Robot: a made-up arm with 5 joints.
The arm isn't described. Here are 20 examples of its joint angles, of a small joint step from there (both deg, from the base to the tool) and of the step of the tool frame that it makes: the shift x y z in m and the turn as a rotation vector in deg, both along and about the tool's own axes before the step.
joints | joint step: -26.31 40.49 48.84 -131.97 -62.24 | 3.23 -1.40 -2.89 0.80 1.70
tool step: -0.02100 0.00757 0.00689 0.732 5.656 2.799
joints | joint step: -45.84 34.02 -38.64 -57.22 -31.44 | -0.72 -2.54 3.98 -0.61 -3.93
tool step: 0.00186 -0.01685 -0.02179 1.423 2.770 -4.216
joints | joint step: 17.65 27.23 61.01 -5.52 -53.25 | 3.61 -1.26 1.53 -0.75 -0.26
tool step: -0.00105 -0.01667 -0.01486 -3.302 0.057 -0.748
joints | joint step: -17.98 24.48 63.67 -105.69 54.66 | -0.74 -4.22 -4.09 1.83 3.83
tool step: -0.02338 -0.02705 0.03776 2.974 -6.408 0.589
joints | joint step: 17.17 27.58 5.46 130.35 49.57 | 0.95 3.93 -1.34 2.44 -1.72
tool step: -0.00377 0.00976 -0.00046 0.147 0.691 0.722
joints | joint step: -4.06 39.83 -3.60 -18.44 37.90 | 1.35 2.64 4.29 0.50 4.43
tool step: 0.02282 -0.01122 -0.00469 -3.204 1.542 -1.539
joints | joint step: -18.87 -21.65 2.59 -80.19 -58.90 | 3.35 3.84 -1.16 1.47 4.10
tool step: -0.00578 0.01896 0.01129 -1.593 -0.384 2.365
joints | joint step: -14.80 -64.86 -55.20 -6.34 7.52 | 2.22 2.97 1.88 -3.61 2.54
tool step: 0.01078 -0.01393 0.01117 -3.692 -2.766 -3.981
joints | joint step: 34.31 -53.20 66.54 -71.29 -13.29 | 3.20 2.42 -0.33 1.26 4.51
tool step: -0.00413 0.01406 0.02333 -1.932 -1.821 3.078
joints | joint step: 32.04 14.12 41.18 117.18 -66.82 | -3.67 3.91 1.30 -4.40 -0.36
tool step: -0.00314 0.01906 0.01766 2.458 -8.129 7.573
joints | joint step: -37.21 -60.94 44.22 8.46 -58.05 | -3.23 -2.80 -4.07 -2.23 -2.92
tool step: -0.00071 -0.00924 -0.01307 0.556 0.382 0.510
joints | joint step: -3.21 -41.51 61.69 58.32 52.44 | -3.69 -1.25 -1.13 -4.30 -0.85
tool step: -0.00548 -0.02544 -0.00258 -0.871 0.159 -4.843
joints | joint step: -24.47 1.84 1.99 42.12 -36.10 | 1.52 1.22 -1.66 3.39 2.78
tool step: -0.00505 0.01267 -0.00300 -4.974 1.417 3.230
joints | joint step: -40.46 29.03 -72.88 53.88 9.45 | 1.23 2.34 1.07 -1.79 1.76
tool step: 0.00417 -0.01378 0.01307 -1.194 -2.145 -2.807
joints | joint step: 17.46 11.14 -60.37 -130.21 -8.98 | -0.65 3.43 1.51 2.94 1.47
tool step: -0.00307 0.01034 -0.00111 -3.290 -3.207 1.973
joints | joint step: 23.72 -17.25 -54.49 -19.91 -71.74 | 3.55 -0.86 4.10 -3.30 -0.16
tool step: 0.00303 0.01007 -0.00311 2.494 -0.552 -0.296
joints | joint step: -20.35 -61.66 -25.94 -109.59 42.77 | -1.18 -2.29 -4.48 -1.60 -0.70
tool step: -0.00134 -0.02978 0.00326 4.691 0.310 -1.335
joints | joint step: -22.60 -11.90 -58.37 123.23 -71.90 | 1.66 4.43 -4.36 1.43 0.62
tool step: 0.00022 -0.00916 0.00354 0.113 -0.871 -3.824
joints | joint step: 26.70 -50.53 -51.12 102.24 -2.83 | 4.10 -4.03 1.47 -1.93 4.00
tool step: 0.00843 0.02832 0.00254 -5.626 0.756 4.899
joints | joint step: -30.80 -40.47 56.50 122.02 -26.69 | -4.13 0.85 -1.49 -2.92 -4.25
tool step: -0.01145 -0.00513 -0.00500 3.241 -2.927 -0.112
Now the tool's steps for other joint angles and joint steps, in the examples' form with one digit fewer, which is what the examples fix.
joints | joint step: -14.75 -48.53 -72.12 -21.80 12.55 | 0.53 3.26 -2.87 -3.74 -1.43
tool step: -0.0052 -0.0086 0.0033 -1.56 -3.21 -3.05
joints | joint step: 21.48 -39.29 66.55 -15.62 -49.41 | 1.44 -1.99 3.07 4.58 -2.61
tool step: -0.0058 -0.0167 -0.0250 -1.32 4.61 -1.88
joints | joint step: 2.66 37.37 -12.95 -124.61 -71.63 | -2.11 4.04 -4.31 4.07 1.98
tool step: 0.0071 0.0124 -0.0014 0.48 -0.09 1.01
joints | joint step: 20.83 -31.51 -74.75 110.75 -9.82 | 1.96 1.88 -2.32 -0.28 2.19
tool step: 0.0063 0.0014 0.0000 -3.62 0.61 -0.71
